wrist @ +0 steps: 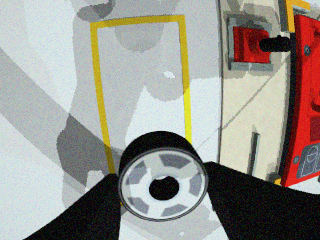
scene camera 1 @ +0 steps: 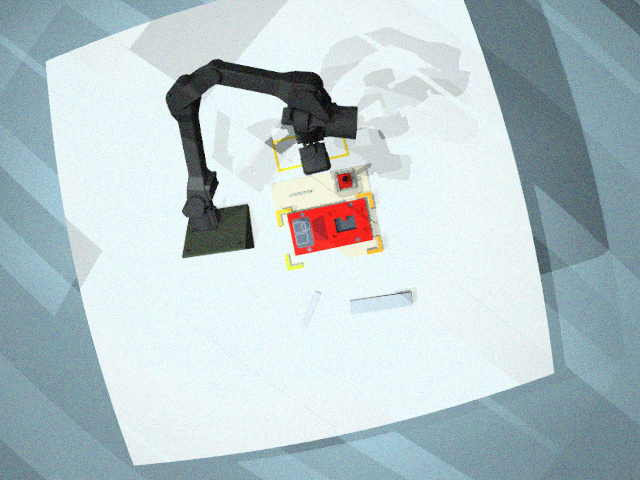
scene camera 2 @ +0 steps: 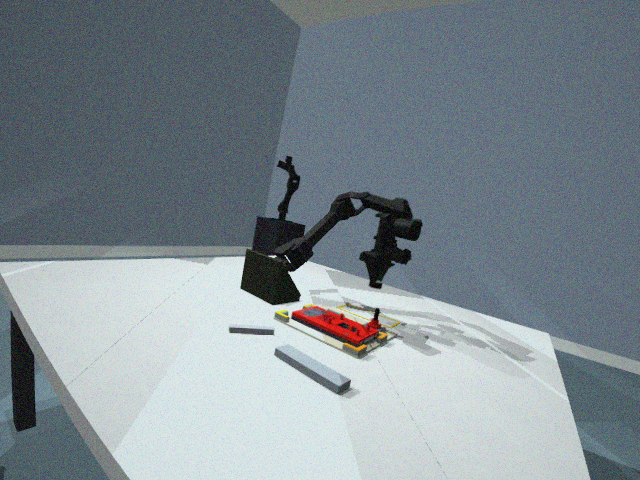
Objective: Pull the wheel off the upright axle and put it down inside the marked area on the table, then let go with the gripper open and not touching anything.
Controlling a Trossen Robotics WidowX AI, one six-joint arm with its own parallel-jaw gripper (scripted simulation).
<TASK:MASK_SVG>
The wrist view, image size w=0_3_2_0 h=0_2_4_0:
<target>gripper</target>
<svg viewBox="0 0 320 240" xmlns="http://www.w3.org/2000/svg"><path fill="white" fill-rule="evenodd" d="M116 173L108 173L104 179L93 185L88 193L85 192L71 207L68 207L67 211L61 212L61 215L57 216L56 219L49 221L39 231L32 233L32 235L27 236L27 239L23 240L119 240L121 211L119 193L117 193ZM205 161L204 164L208 169L209 177L208 197L212 201L211 205L215 209L217 219L223 225L224 232L227 233L229 240L320 240L320 193L319 195L316 195L316 193L313 195L313 193L301 192L299 189L296 191L296 189L287 188L284 185L281 187L281 185L272 184L271 181L261 180L259 177L256 179L256 177L249 176L247 173L241 173L236 171L236 169L225 167L223 164Z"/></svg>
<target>grey spoked wheel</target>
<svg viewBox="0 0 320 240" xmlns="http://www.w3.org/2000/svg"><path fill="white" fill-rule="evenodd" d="M144 133L144 135L132 140L127 145L127 148L124 149L124 152L121 153L119 175L117 175L117 193L119 193L121 204L141 220L168 221L180 219L180 217L191 213L193 209L199 207L201 201L205 199L209 187L208 169L205 167L203 160L200 159L199 153L193 148L193 145L185 137L179 135L179 133L171 131Z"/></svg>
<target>upright axle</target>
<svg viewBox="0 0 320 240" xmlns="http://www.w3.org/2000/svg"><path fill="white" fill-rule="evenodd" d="M232 25L233 49L235 49L233 61L267 64L269 63L271 52L291 51L292 43L287 36L277 35L277 37L269 39L267 31L233 27Z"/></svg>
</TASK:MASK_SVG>
